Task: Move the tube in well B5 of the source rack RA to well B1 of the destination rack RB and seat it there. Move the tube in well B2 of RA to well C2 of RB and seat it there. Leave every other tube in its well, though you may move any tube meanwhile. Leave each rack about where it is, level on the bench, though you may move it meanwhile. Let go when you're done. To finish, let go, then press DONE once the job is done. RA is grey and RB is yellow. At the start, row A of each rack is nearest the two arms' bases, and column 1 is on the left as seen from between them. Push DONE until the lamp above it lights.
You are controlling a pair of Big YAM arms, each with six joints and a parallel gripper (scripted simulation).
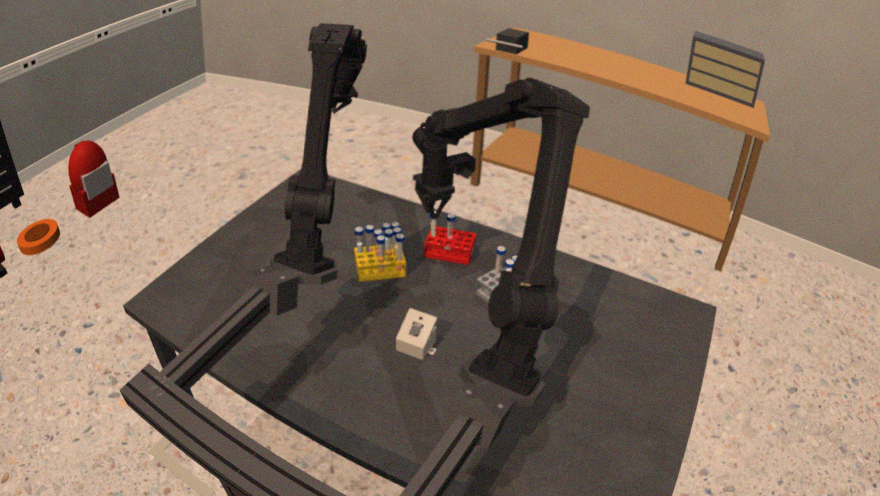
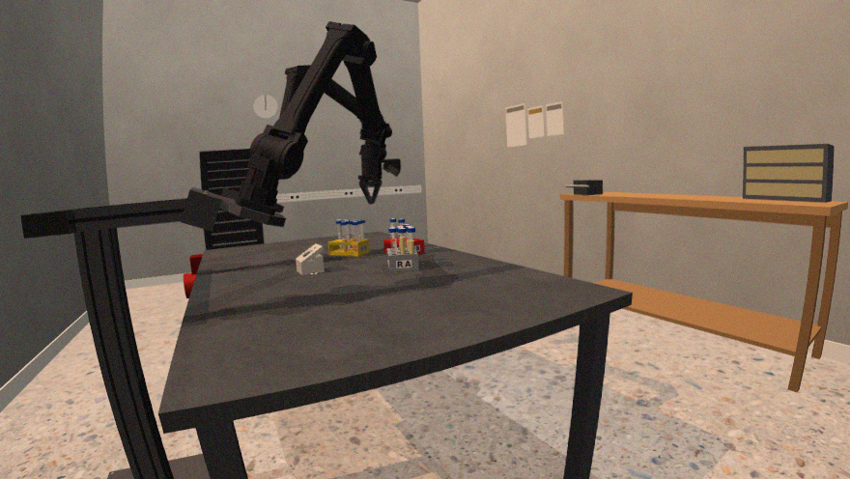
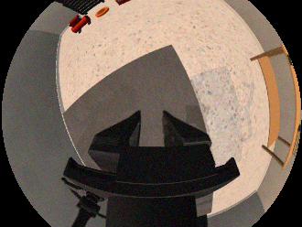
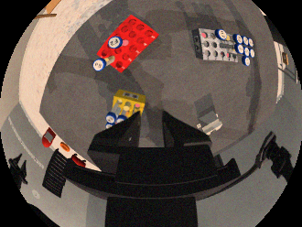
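My right hand is 11 cm short of the red rack, 1 cm to the right of it and 17 cm above it.
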